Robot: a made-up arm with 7 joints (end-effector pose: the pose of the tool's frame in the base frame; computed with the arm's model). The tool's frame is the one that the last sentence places. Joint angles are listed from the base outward.
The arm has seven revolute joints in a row. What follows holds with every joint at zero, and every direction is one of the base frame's.
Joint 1 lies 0.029 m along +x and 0.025 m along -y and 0.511 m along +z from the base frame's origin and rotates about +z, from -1.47 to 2.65 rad.
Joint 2 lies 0.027 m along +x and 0.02 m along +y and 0.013 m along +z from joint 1 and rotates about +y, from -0.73 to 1.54 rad.
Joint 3 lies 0.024 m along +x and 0.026 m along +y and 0.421 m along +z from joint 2 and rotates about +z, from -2.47 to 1.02 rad.
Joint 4 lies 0.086 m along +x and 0.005 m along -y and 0.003 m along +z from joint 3 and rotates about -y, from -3.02 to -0.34 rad.
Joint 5 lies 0.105 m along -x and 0.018 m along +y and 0.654 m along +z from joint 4 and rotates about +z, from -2.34 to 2 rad.
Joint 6 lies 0.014 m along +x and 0.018 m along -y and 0.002 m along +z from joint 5 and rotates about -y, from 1.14 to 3.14 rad.
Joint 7 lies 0.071 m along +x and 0.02 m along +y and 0.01 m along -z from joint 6 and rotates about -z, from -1.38 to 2.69 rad.
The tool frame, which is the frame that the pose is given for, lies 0.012 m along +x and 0.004 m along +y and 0.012 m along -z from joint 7; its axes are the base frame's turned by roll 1.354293, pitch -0.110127 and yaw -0.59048 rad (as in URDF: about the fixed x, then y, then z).
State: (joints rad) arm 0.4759 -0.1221 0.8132 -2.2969 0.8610 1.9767 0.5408
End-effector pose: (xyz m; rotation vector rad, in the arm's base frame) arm 0.2331 0.7219 0.5943 1.3336 0.2883 -0.6361
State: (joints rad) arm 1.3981 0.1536 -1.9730 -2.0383 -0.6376 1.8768 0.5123
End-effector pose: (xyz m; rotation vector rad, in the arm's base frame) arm 0.6664 -0.3622 0.7412 0.2707 -0.9384 -0.8998
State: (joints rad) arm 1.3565 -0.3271 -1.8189 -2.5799 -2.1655 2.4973 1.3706
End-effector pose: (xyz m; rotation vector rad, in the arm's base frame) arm 0.5164 -0.1221 0.3744 0.7409 -0.9229 0.1088
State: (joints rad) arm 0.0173 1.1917 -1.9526 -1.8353 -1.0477 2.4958 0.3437
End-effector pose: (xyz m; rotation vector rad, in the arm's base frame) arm 0.3100 -0.7503 0.8739 -0.9717 -0.1649 -0.7224
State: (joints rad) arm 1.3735 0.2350 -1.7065 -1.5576 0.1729 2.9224 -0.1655
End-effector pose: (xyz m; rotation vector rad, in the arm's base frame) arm 0.7613 -0.0720 1.1241 1.0060 -1.6581 0.5267
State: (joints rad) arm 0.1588 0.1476 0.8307 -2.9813 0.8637 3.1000 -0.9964
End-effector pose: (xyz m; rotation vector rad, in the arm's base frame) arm 0.2462 0.3003 0.2623 1.4788 0.3223 0.4694
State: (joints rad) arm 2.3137 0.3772 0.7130 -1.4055 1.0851 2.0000 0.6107
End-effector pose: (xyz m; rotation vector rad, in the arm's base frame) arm -0.9670 0.2052 0.8980 0.6138 1.7211 0.1616
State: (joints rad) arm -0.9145 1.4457 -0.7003 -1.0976 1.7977 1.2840 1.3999
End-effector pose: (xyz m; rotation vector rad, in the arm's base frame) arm 0.3371 -0.9800 0.0450 -0.1553 0.2698 2.2768
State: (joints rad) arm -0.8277 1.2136 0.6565 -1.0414 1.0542 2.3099 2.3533
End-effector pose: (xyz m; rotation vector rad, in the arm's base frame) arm 1.0576 -0.4905 0.3204 0.3108 -0.2094 2.2431
